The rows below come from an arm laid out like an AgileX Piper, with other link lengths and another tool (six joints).
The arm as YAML. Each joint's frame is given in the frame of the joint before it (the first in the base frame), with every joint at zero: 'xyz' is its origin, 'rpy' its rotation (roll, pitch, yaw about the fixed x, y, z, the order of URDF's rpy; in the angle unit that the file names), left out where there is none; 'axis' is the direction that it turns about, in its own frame. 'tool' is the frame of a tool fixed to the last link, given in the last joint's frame.
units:
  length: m
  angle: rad
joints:
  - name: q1
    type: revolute
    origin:
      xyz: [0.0, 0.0, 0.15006]
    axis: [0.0, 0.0, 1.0]
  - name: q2
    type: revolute
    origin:
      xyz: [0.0, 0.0, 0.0]
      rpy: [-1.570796, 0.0, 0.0]
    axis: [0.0, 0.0, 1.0]
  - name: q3
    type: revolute
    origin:
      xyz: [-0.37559, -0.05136, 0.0]
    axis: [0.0, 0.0, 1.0]
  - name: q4
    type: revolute
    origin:
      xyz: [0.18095, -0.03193, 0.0]
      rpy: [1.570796, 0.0, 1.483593]
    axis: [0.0, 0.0, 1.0]
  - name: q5
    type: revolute
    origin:
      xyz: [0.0, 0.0, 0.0]
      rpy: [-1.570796, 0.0, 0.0]
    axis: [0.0, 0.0, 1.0]
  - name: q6
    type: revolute
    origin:
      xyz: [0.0, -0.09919, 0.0]
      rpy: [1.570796, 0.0, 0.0]
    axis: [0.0, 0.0, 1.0]
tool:
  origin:
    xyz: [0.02, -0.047, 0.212]
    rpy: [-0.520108, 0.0, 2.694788]
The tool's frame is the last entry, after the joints.
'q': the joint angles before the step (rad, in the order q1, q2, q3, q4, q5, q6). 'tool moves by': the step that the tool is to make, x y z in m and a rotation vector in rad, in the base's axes. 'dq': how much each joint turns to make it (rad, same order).
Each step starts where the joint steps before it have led.
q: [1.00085 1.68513 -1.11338 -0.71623 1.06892 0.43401]
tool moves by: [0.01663 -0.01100 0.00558 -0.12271 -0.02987 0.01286]
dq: [0.00000 0.05491 0.00000 -0.08700 0.04653 0.00231]
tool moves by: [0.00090 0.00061 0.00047 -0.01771 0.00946 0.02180]
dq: [-0.00001 -0.00002 0.00001 0.00056 0.00104 -0.02988]
